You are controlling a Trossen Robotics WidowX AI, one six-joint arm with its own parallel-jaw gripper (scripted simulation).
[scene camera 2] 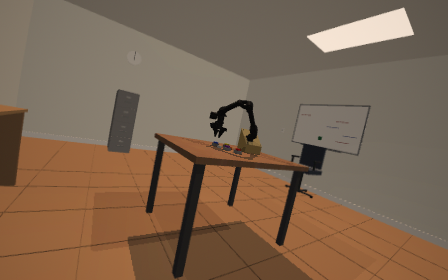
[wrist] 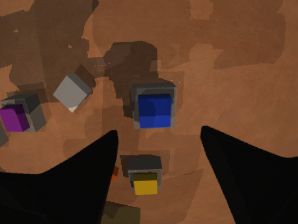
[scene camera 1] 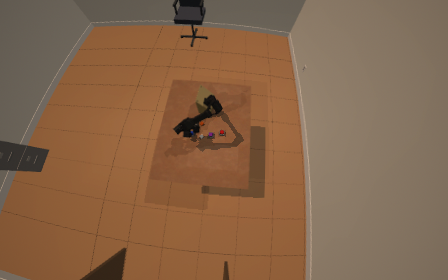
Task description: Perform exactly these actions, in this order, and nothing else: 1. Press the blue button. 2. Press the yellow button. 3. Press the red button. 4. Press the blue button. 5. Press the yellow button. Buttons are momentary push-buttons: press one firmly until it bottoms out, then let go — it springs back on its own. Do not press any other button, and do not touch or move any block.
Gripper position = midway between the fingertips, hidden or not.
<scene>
The gripper (wrist: 159,133) is open, with nothing in its grasp. Also in view: a blue button (wrist: 154,109).
</scene>
